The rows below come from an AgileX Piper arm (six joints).
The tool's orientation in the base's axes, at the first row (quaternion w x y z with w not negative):
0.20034, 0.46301, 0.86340, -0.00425
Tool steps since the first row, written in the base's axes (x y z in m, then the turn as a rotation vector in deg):
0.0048, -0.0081, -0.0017, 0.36, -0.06, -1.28
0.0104, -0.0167, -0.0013, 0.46, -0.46, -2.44
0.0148, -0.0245, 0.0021, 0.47, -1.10, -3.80
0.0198, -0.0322, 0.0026, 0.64, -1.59, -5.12
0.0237, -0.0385, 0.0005, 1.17, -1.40, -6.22
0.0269, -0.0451, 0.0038, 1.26, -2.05, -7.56
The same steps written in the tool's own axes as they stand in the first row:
-0.0082, -0.0011, 0.0048, 0.22, 0.03, 1.31
-0.0180, -0.0014, 0.0080, 0.26, -0.33, 2.49
-0.0275, -0.0018, 0.0079, 0.22, -0.93, 3.87
-0.0363, -0.0021, 0.0106, 0.21, -1.31, 5.23
-0.0425, -0.0029, 0.0151, 0.48, -0.97, 6.39
-0.0505, -0.0035, 0.0144, 0.39, -1.51, 7.78

